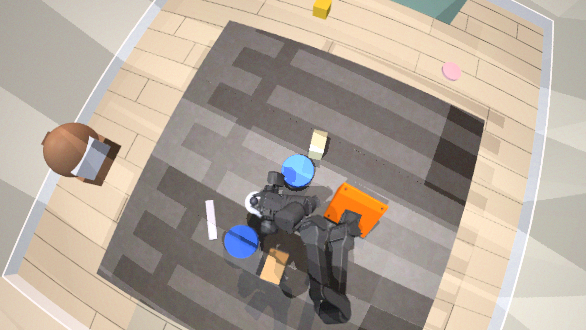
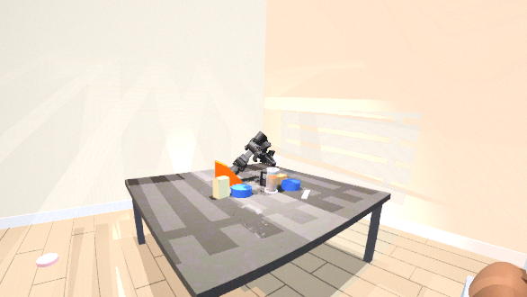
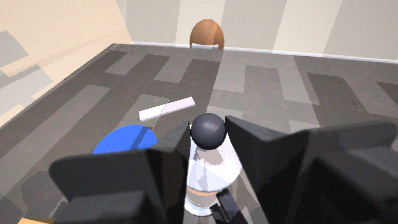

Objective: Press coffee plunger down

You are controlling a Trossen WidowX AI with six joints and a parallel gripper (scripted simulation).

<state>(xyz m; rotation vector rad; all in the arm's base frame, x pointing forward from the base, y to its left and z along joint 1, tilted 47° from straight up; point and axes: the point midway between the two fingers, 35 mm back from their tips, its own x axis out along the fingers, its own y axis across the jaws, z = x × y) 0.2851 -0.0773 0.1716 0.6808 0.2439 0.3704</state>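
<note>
The coffee press lies 3 cm behind my gripper tip, 1 cm to the right of it and 9 cm below it. Round my gripper tip: white bar 15 cm ahead, 12 cm to the left, 18 cm below; then white block 13 cm behind, 29 cm to the right, 12 cm below.
</note>
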